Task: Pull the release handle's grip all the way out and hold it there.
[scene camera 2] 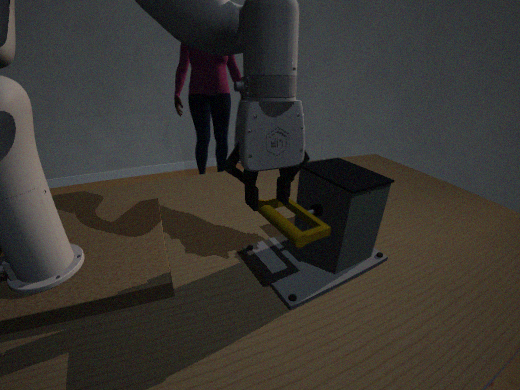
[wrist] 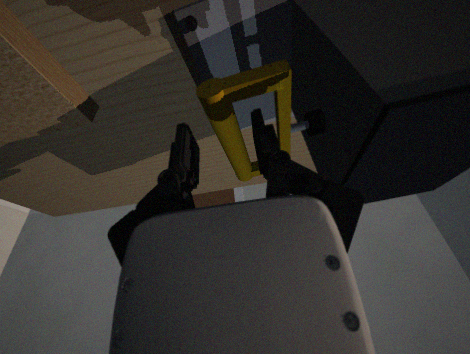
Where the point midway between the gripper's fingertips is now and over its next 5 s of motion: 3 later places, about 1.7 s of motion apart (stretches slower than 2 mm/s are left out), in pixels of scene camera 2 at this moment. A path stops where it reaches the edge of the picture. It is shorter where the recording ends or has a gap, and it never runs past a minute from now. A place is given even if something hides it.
My gripper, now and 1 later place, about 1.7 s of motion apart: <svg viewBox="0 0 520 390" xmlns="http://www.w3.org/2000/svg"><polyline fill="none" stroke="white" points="267,204 258,228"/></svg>
